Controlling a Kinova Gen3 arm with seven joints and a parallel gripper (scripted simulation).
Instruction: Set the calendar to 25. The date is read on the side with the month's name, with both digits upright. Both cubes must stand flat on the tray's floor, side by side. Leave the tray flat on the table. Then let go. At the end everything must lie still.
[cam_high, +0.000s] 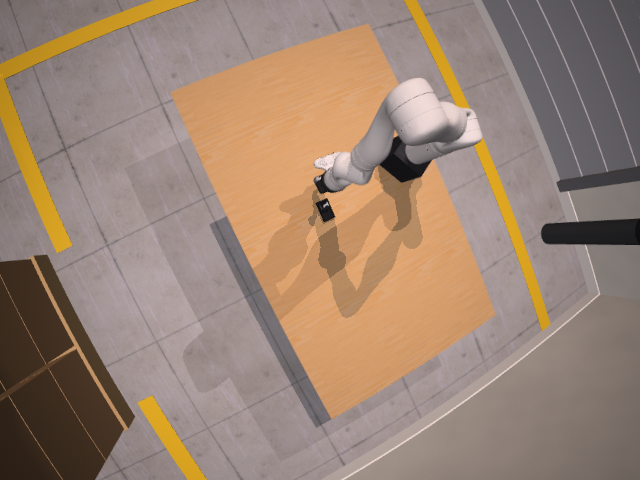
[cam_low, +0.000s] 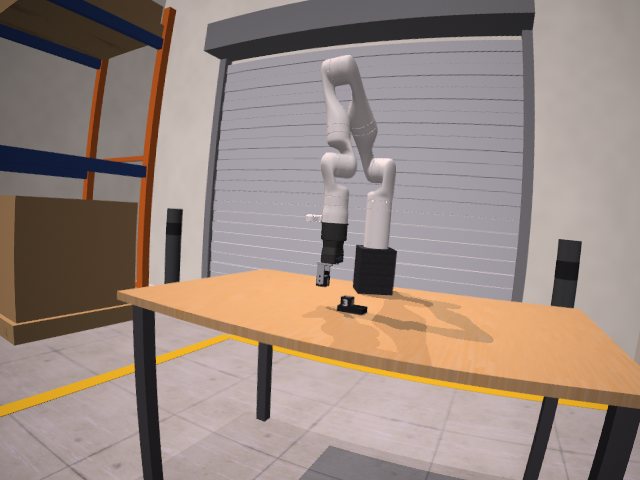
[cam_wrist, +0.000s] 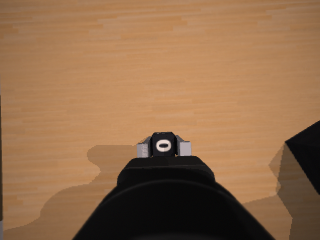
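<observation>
Now: the black cube 90 mm to the left of my hand, 60 mm below it and 10 mm ahead of it. Also, from my hand: black tray: 100 mm to the left, 80 mm below.
</observation>
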